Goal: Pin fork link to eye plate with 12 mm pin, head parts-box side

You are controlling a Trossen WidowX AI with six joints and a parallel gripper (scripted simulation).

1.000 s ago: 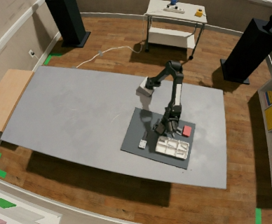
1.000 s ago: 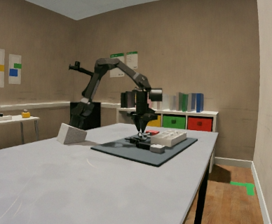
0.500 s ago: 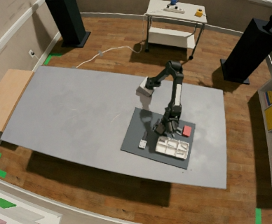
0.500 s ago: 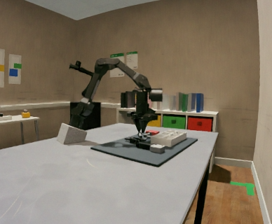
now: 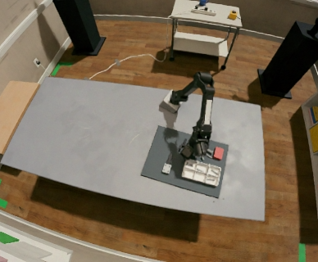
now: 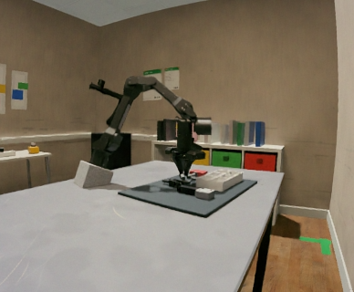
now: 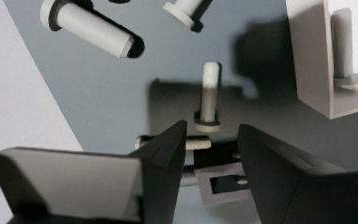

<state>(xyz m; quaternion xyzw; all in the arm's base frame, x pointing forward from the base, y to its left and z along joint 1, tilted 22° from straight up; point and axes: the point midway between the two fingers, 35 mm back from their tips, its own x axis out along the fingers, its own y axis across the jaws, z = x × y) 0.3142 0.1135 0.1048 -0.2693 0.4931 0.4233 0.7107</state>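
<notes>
Now: the fork link 2 cm behind my hand, 5 cm to the right of it and 6 cm below it. From my hand the other things lie so: mat: 6 cm ahead, 2 cm to the right, 8 cm below; headed pin: 3 cm ahead, 7 cm to the left, 6 cm below; thick pin: 4 cm behind, 8 cm to the left, 6 cm below.
</notes>
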